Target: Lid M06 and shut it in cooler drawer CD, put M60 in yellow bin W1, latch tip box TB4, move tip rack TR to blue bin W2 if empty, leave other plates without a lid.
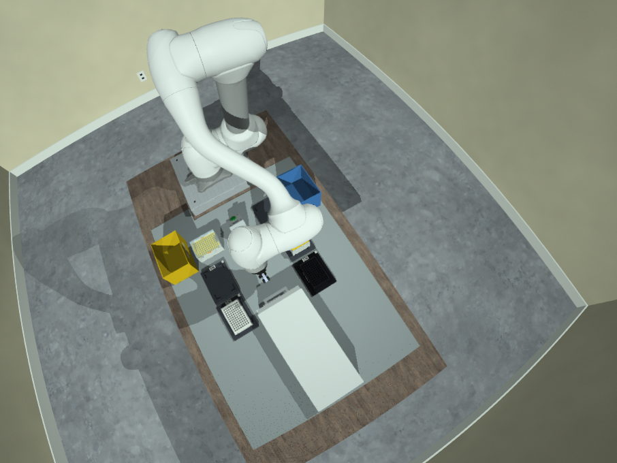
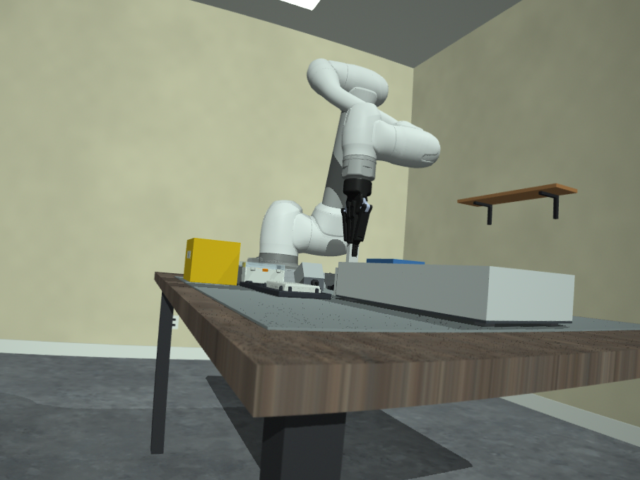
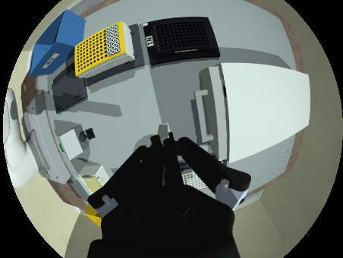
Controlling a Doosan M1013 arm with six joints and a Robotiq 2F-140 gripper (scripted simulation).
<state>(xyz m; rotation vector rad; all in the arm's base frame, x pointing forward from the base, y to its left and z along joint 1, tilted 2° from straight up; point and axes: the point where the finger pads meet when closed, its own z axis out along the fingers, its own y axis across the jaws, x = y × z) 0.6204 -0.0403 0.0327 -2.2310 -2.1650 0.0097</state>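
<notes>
My hand is 190 mm to the right of the black assay plate, 80 mm short of it and 80 mm above it. Round my hand: clear assay plate 190 mm to the right, 80 mm below, 60 mm ahead; plate lid 190 mm ahead, 80 mm below, 10 mm to the right; tip rack TR 200 mm to the left, 100 mm behind, 50 mm below.
</notes>
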